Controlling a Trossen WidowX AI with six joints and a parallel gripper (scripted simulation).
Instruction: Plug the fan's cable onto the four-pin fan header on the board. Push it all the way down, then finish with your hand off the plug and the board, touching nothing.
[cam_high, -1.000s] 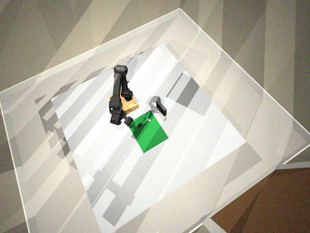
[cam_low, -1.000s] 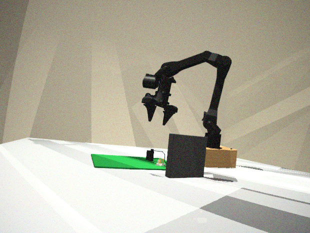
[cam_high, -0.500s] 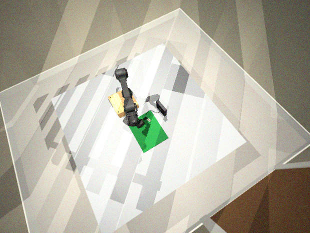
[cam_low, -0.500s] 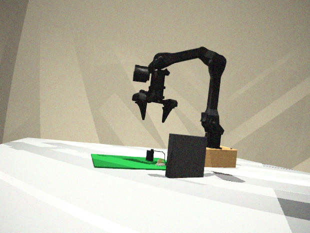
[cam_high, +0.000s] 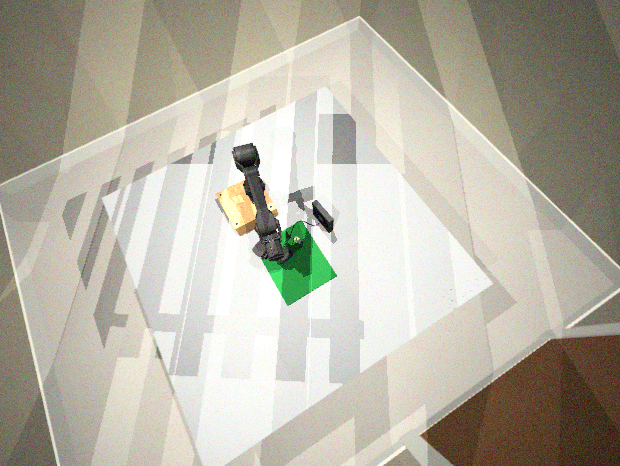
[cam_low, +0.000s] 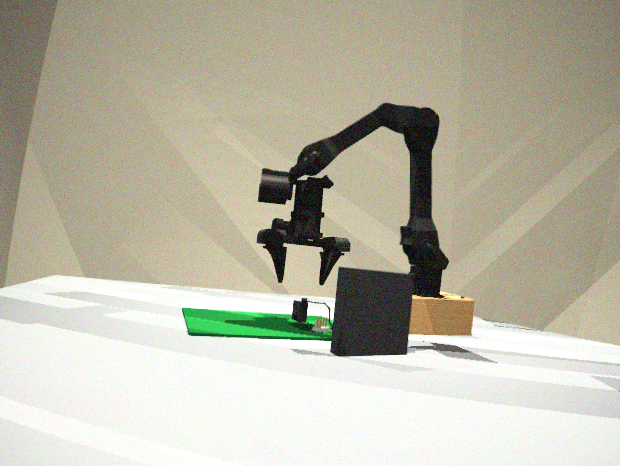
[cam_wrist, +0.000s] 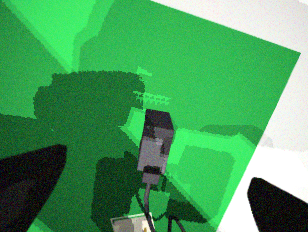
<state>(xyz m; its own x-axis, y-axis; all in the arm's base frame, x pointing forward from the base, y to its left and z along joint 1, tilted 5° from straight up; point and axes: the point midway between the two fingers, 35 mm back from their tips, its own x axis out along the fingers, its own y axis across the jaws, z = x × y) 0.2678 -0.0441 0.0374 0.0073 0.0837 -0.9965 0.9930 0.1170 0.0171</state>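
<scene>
The black fan cable plug is 1 cm to the left of my gripper tip and 5 cm below it. The rest, counted from my gripper tip: square fan: 3 cm behind, 24 cm to the left, 2 cm below; green board: 7 cm ahead, 4 cm to the left, 9 cm below; four-pin header: 1 cm behind, 10 cm to the left, 8 cm below.
</scene>
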